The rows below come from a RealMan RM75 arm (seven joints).
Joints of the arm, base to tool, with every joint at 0 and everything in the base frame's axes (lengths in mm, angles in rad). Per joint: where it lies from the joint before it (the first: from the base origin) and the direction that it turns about. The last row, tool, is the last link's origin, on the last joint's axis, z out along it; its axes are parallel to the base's.
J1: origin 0 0 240.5 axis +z
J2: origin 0 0 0 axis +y
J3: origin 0 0 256 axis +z
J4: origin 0 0 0 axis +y
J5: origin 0 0 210 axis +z
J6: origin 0 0 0 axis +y
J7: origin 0 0 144 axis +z
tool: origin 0 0 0
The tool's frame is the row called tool.
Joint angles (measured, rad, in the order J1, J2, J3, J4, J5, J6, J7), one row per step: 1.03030, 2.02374, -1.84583, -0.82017, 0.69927, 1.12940, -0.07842; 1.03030, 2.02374, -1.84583, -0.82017, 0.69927, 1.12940, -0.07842; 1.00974, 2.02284, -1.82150, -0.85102, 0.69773, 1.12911, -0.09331; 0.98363, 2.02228, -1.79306, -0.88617, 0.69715, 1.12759, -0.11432; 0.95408, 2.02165, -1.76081, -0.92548, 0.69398, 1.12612, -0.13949; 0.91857, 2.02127, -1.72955, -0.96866, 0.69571, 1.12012, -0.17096; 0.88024, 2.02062, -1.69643, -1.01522, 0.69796, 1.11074, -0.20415
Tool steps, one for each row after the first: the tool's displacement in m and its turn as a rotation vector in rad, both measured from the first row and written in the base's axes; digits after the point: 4 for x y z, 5 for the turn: 0.0000, 0.0000, 0.0000, 0.00000, 0.00000, 0.00000; -0.0021, 0.0004, 0.0028, 0.00535, 0.02843, 0.00869; -0.0036, 0.0007, 0.0064, 0.01198, 0.06120, 0.01952; -0.0046, 0.0016, 0.0116, 0.02250, 0.09404, 0.03407; -0.0048, 0.0020, 0.0171, 0.03461, 0.13086, 0.05283; -0.0047, 0.0029, 0.0243, 0.05393, 0.16931, 0.07489
